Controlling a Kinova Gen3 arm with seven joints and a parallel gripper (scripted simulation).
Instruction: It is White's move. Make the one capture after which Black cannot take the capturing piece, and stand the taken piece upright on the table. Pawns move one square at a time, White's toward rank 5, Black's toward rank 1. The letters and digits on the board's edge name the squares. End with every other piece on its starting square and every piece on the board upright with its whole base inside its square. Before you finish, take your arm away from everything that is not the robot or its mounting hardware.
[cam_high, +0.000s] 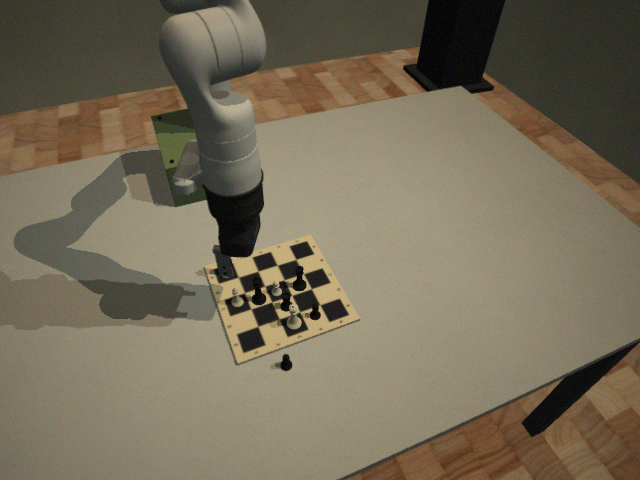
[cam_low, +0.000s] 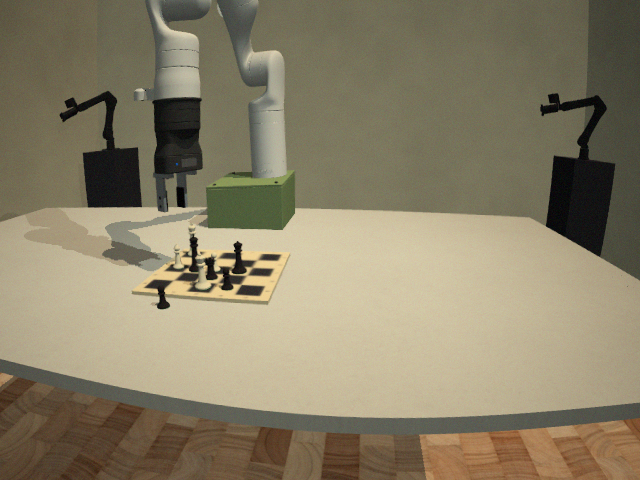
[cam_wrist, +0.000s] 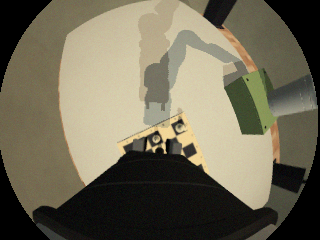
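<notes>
The tall black piece is 90 mm below my hand and 40 mm to the left of it. The rest, counted from my hand: chessboard (120 mm below, 80 mm to the left); white pawn (110 mm below, 70 mm to the left); tall white piece (90 mm below, 70 mm behind).
</notes>
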